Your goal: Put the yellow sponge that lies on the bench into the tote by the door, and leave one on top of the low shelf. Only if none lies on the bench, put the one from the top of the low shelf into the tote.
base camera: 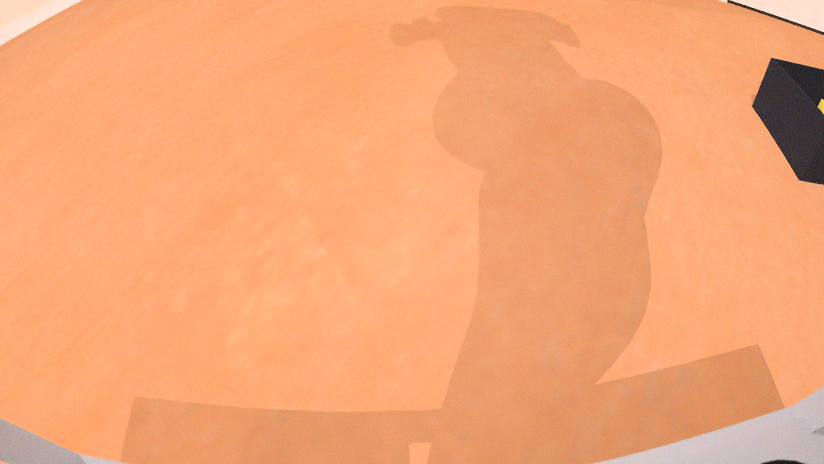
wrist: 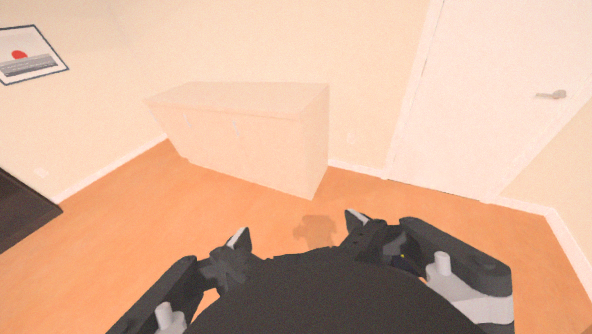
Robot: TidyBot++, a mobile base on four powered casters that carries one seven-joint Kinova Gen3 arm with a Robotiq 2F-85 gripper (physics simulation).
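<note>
The black tote [base camera: 785, 115] stands on the floor at the right edge of the base camera view, partly cut off. A small part of a yellow sponge [base camera: 821, 106] shows inside it. In the wrist view a tiny yellow spot and a dark patch show through the linkage of the right finger; most of what is there is hidden. My gripper [wrist: 298, 228] is open and empty, its fingers wide apart above the floor. Neither the bench nor the low shelf can be made out for certain, and no sponge shows on top of any furniture in view.
A pale cabinet [wrist: 240, 145] stands against the wall ahead. The white door [wrist: 480, 100] is to its right. A dark brown piece of furniture [wrist: 25, 212] is cut off at the left edge. A framed picture [wrist: 30, 60] hangs on the wall. My shadow lies across the orange floor [base camera: 259, 230].
</note>
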